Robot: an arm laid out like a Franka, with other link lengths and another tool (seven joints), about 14 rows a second.
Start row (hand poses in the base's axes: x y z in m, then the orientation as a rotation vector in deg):
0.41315, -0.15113, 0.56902, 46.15, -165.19, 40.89
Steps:
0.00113, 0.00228, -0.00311, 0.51, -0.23, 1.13
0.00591, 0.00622, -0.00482, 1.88, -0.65, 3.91
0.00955, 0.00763, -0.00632, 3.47, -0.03, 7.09
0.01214, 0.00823, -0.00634, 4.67, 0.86, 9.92
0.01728, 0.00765, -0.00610, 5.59, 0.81, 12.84
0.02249, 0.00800, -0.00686, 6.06, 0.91, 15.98
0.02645, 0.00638, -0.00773, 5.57, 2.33, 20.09
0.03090, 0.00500, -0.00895, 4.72, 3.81, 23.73
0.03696, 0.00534, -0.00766, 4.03, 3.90, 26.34
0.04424, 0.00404, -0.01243, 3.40, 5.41, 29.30
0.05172, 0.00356, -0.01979, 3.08, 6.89, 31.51
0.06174, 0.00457, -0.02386, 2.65, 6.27, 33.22
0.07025, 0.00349, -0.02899, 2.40, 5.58, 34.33
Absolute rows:
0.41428, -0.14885, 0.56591, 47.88, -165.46, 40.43
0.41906, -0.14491, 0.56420, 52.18, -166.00, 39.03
0.42270, -0.14350, 0.56270, 57.21, -165.50, 36.67
0.42529, -0.14290, 0.56268, 61.66, -164.49, 34.64
0.43043, -0.14348, 0.56292, -66.14, 163.99, -33.52
0.43564, -0.14313, 0.56216, -70.31, 161.58, -32.66
0.43960, -0.14475, 0.56129, -76.68, 159.16, -32.88
0.44405, -0.14613, 0.56007, 82.06, -156.16, 33.43
0.45011, -0.14579, 0.56136, 85.74, -154.36, 34.41
0.45739, -0.14709, 0.55659, 89.73, -151.05, 34.43
0.46487, -0.14757, 0.54923, 92.61, -148.29, 34.01
0.47489, -0.14656, 0.54516, 95.03, -147.56, 34.98
0.48340, -0.14764, 0.54003, 96.66, -147.34, 35.74

